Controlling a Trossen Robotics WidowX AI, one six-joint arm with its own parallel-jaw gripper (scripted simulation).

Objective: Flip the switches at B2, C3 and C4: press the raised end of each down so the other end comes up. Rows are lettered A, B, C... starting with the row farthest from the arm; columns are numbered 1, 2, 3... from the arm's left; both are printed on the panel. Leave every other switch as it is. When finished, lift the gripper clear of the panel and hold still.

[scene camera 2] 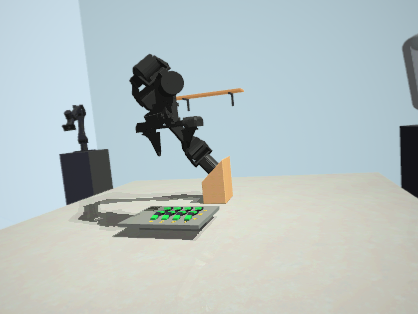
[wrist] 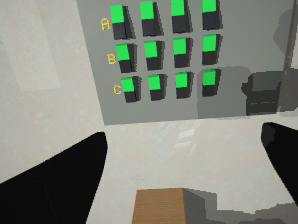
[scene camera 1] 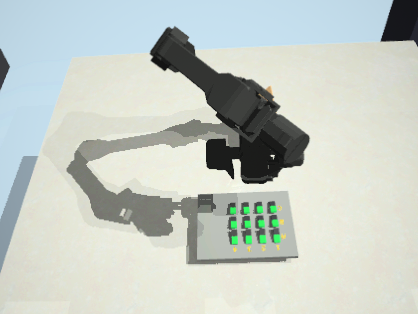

Labels:
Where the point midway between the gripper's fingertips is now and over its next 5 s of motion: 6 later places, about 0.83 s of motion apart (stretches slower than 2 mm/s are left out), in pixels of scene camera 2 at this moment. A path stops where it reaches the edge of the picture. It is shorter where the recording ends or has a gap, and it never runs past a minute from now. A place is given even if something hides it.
My gripper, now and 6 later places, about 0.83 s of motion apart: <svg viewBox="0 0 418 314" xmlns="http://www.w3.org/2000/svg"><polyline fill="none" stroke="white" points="172,155 180,200 182,210 182,210 182,210 175,193 176,205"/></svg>

